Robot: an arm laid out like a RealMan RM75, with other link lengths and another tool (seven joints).
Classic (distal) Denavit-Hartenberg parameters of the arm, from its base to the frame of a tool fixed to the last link. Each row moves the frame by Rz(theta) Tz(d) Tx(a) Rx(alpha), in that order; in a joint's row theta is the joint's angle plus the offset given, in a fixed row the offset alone. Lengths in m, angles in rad.
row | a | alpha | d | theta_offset
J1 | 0 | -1.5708 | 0.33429 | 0
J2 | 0 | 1.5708 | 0 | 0
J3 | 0 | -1.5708 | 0.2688 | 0
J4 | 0 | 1.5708 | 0 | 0
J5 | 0 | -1.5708 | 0.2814 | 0
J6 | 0 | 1.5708 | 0 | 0
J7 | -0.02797 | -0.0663 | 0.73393 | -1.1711
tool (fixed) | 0 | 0 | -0.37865 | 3.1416
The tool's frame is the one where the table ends.
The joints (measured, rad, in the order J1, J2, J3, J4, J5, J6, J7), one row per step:
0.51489, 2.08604, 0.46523, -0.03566, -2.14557, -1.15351, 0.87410
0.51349, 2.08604, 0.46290, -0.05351, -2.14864, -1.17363, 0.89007
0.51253, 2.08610, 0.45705, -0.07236, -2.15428, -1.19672, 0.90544
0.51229, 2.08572, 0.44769, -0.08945, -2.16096, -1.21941, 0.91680
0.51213, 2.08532, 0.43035, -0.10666, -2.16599, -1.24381, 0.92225
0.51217, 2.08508, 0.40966, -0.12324, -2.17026, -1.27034, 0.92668
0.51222, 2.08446, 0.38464, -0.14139, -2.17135, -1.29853, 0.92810
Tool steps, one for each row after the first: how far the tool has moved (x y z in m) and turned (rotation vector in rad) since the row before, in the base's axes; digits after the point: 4 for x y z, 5 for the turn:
0.0004, -0.0018, 0.0059, 0.00450, 0.00346, 0.00746
-0.0014, -0.0025, 0.0045, 0.00059, 0.00044, 0.01337
-0.0030, -0.0027, 0.0028, -0.00315, -0.00415, 0.01782
-0.0048, -0.0035, 0.0010, -0.00673, -0.01181, 0.02441
-0.0063, -0.0040, 0.0001, -0.00867, -0.01217, 0.02858
-0.0067, -0.0043, 0.0004, -0.00815, -0.01632, 0.03161

